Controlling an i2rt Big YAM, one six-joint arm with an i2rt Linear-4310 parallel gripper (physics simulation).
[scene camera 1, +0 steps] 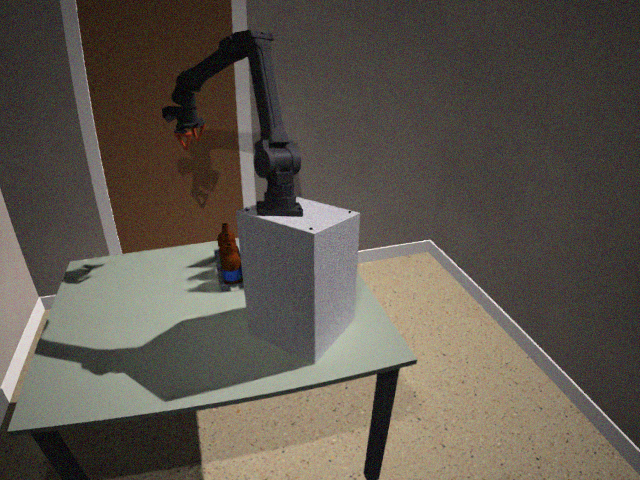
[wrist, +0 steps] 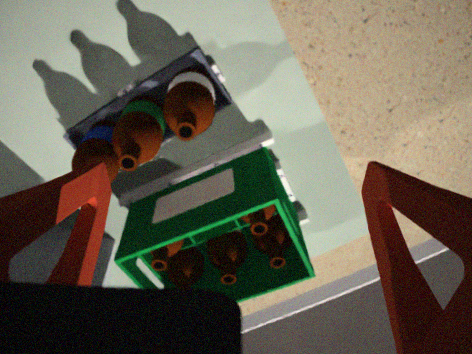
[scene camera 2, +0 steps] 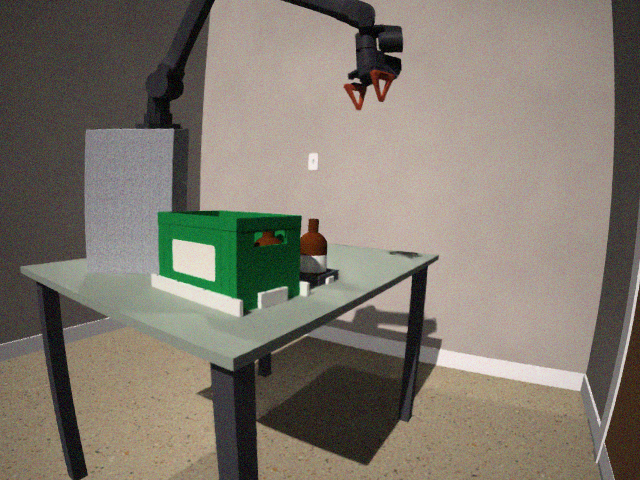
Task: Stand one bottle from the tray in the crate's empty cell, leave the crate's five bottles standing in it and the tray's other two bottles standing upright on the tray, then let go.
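Places are measured from the arm's base along level axes (x ahead, y left, z up), in centimetres.
Where they show: gripper, fingertip midpoint: (scene camera 1: pixel 192 145) (wrist: pixel 236 175) (scene camera 2: pixel 369 106); arm's base, link origin: (scene camera 1: pixel 279 211) (scene camera 2: pixel 158 128).
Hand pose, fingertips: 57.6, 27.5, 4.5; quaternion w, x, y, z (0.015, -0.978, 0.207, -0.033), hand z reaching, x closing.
Note:
Things, the pixels of their top centre, and the offset from my fingertips, as dx, dy, dz. Level surfaces: height alone.
- green crate, top centre: (wrist: pixel 217 270) (scene camera 2: pixel 226 213) -16.2, -33.3, -28.8
- bottle, top centre: (wrist: pixel 228 279) -16.1, -37.4, -30.0
- dark tray, top centre: (wrist: pixel 144 119) (scene camera 2: pixel 284 266) (scene camera 1: pixel 229 264) -18.5, -10.7, -43.8
- white-banded, top centre: (wrist: pixel 185 132) (scene camera 2: pixel 313 218) (scene camera 1: pixel 224 224) -9.6, -10.1, -30.3
- green-banded, top centre: (wrist: pixel 127 163) (scene camera 1: pixel 226 234) -18.7, -10.8, -30.3
- blue-banded, top centre: (wrist: pixel 82 190) (scene camera 1: pixel 229 245) -26.9, -11.7, -30.3
- pale green table, surface height: dz -46.3
The green crate (scene camera 2: pixel 268 268) (wrist: pixel 255 175) holds several brown bottles; in the wrist view one bottle (wrist: pixel 227 252) stands in the middle of the row farther from the tray. The middle cell of the row nearer the tray shows no bottle, though the crate wall partly hides it. The dark tray (scene camera 2: pixel 330 276) (wrist: pixel 172 70) bears three upright brown bottles: white-banded (scene camera 2: pixel 313 242) (wrist: pixel 192 105), green-banded (wrist: pixel 140 132) and blue-banded (scene camera 1: pixel 230 260) (wrist: pixel 95 155). My gripper (scene camera 1: pixel 190 142) (scene camera 2: pixel 370 104) (wrist: pixel 236 175) is open and empty, high above the table; its left finger overlaps the blue-banded bottle in the wrist view.
White strips (scene camera 2: pixel 196 295) (wrist: pixel 200 172) border the crate, with one between crate and tray. The grey pedestal (scene camera 1: pixel 281 284) (scene camera 2: pixel 129 201) carries the arm and hides the crate in scene camera 1. The pale green table (scene camera 1: pixel 129 299) (scene camera 2: pixel 180 320) has its edge near the crate.

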